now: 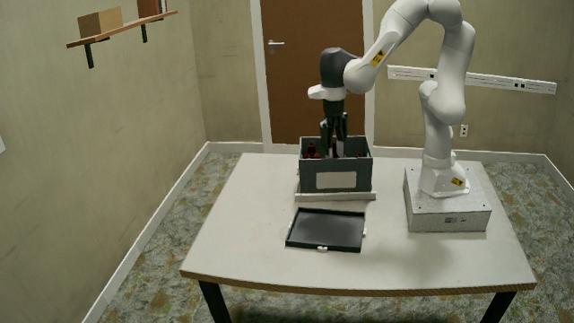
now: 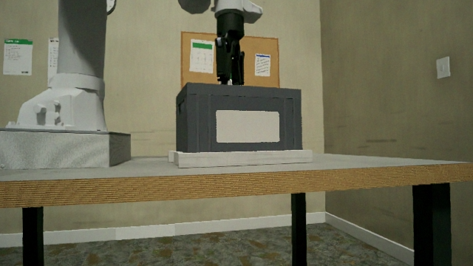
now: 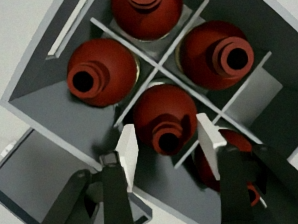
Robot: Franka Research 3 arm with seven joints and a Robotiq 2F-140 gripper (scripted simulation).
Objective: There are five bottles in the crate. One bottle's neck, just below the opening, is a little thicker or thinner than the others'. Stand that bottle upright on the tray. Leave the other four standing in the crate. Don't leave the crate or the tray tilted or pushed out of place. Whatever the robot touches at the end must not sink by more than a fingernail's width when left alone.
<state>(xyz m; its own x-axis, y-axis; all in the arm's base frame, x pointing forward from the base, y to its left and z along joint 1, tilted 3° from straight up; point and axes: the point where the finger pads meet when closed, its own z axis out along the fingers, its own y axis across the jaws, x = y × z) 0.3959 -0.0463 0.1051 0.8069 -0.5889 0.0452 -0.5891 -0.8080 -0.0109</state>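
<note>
Right now the dark grey crate is 4 cm to the right of my hand and 9 cm below it. The rest, counted from my hand: dark tray: 1 cm behind, 25 cm to the left, 16 cm below.
</note>
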